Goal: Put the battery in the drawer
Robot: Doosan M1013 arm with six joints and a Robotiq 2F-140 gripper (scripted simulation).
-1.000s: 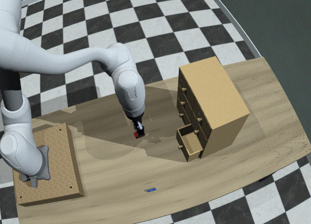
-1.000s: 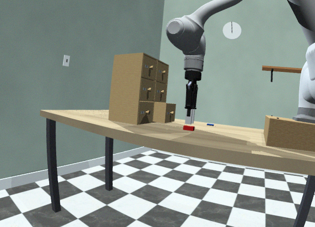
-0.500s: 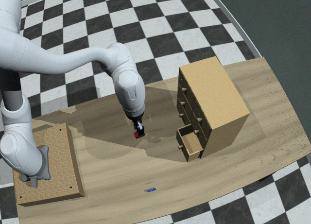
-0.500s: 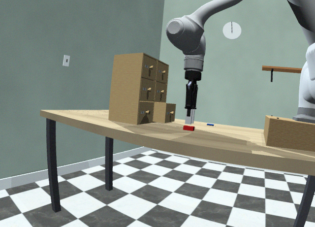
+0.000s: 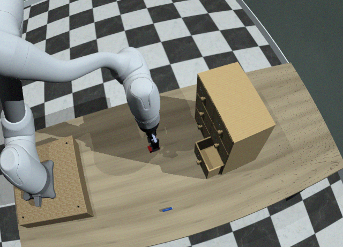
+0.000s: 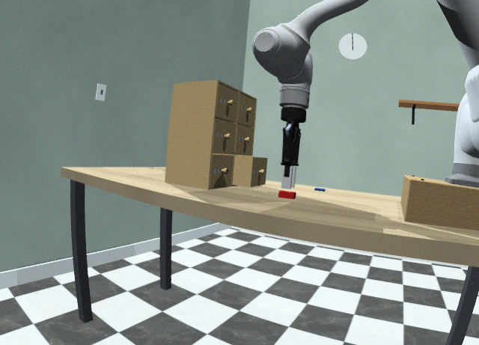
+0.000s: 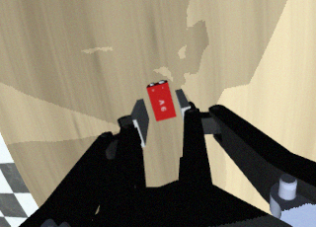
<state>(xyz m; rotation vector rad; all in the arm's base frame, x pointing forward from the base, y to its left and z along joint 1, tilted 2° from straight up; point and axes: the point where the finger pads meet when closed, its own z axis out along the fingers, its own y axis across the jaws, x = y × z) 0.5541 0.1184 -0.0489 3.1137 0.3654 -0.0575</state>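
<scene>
Right now the red nine-volt battery is 5 cm below my hand and 1 cm ahead of it. The rest, counted from my hand: small blue object: 29 cm to the right, 6 cm below, 1 cm ahead; then drawer: 26 cm ahead, 11 cm to the right, 3 cm below.
</scene>
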